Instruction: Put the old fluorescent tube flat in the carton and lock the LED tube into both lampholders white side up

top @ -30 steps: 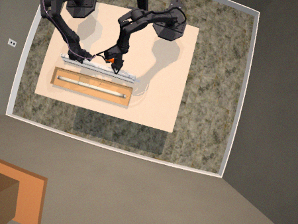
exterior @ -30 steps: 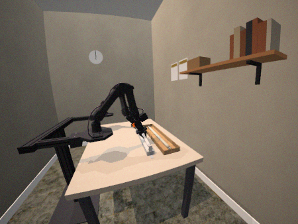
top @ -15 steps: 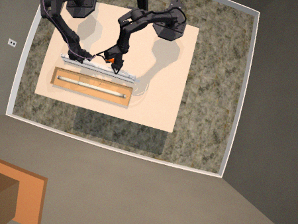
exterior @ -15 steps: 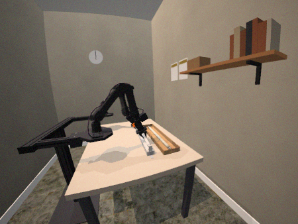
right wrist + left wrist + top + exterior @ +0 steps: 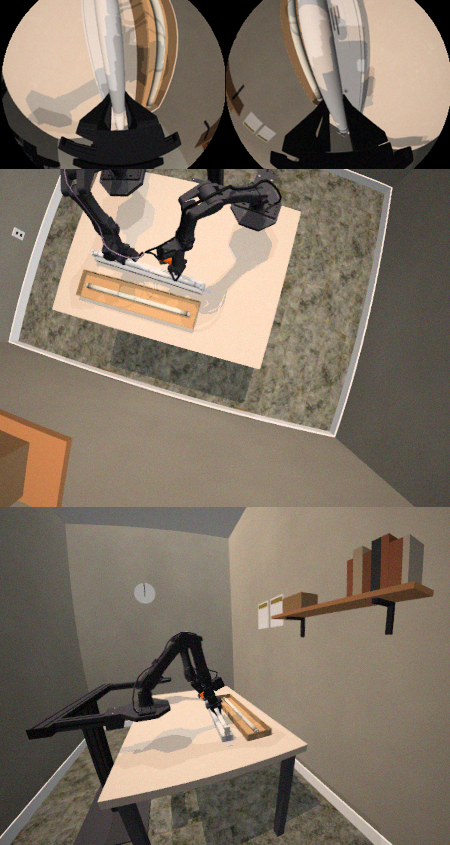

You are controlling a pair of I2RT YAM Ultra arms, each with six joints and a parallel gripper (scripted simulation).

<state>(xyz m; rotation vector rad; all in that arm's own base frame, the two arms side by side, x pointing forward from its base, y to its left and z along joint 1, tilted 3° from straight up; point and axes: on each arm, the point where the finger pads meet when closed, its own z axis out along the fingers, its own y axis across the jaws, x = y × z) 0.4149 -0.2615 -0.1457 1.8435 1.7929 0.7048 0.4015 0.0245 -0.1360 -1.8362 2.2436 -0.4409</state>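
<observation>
The LED tube is 10 mm ahead of my right hand and 120 mm to the left of it. From my right hand the other things lie so: carton: 160 mm ahead, 100 mm to the left, 50 mm below; then light fixture: 10 mm ahead, 120 mm to the left, 10 mm below; then old fluorescent tube: 160 mm ahead, 100 mm to the left, 50 mm below.
</observation>
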